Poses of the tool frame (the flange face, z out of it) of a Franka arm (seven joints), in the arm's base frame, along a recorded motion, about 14 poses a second.
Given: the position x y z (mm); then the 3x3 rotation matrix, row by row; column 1 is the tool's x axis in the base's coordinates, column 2 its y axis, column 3 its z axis. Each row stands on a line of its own.
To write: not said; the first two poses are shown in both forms.
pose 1, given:
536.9, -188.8, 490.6
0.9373, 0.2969, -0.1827
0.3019, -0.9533, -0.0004
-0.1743, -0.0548, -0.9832
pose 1, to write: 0.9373, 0.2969, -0.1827, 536.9; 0.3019, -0.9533, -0.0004, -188.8; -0.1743, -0.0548, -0.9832, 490.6; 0, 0, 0, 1
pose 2, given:
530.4, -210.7, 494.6
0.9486, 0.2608, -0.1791
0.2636, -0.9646, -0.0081
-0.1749, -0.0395, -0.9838
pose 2, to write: 0.9486, 0.2608, -0.1791, 530.4; 0.2636, -0.9646, -0.0081, -210.7; -0.1749, -0.0395, -0.9838, 494.6; 0, 0, 0, 1
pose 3, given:
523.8, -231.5, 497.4
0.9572, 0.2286, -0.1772
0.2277, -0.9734, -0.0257
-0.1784, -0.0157, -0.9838
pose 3, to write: 0.9572, 0.2286, -0.1772, 523.8; 0.2277, -0.9734, -0.0257, -231.5; -0.1784, -0.0157, -0.9838, 497.4; 0, 0, 0, 1
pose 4, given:
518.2, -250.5, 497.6
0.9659, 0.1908, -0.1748
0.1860, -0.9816, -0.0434
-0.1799, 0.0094, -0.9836
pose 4, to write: 0.9659, 0.1908, -0.1748, 518.2; 0.1860, -0.9816, -0.0434, -250.5; -0.1799, 0.0094, -0.9836, 497.6; 0, 0, 0, 1
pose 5, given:
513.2, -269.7, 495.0
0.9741, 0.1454, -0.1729
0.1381, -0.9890, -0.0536
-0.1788, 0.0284, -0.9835
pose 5, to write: 0.9741, 0.1454, -0.1729, 513.2; 0.1381, -0.9890, -0.0536, -269.7; -0.1788, 0.0284, -0.9835, 495.0; 0, 0, 0, 1
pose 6, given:
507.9, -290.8, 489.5
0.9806, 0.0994, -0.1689
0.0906, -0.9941, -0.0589
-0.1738, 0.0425, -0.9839
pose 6, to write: 0.9806, 0.0994, -0.1689, 507.9; 0.0906, -0.9941, -0.0589, -290.8; -0.1738, 0.0425, -0.9839, 489.5; 0, 0, 0, 1
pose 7, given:
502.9, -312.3, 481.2
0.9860, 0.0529, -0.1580
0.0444, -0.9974, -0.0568
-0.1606, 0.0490, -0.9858
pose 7, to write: 0.9860, 0.0529, -0.1580, 502.9; 0.0444, -0.9974, -0.0568, -312.3; -0.1606, 0.0490, -0.9858, 481.2; 0, 0, 0, 1
